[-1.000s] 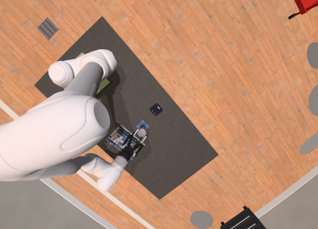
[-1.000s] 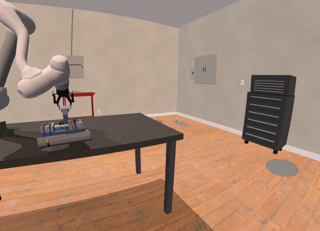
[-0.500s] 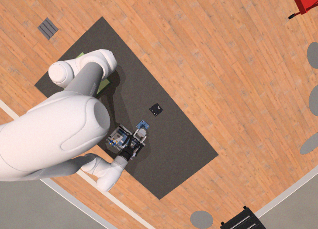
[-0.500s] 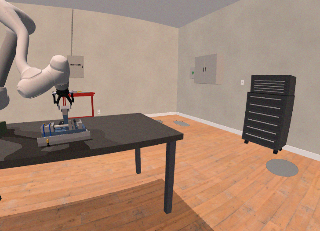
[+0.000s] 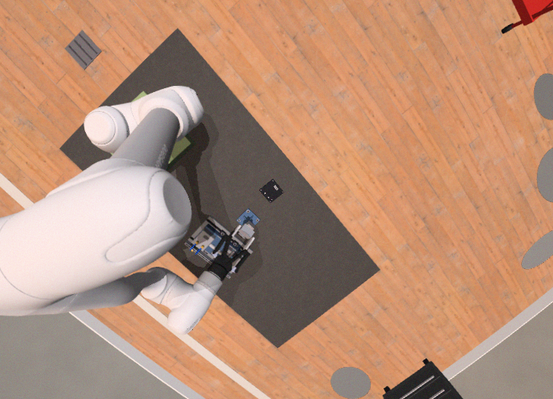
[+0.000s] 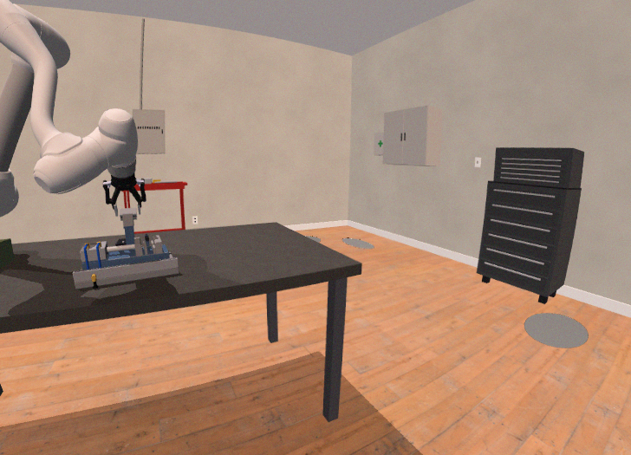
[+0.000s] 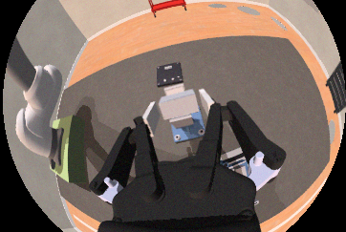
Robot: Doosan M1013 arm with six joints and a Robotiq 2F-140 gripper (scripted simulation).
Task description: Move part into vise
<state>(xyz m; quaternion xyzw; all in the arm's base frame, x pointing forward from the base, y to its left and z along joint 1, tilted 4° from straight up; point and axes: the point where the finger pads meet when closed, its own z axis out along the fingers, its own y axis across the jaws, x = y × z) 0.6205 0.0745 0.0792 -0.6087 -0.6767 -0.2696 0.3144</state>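
My hand is 3 cm above the part and 2 cm to the right of it. From my hand the other things lie so: black infeed plate: 21 cm to the left, 18 cm below, 5 cm behind.
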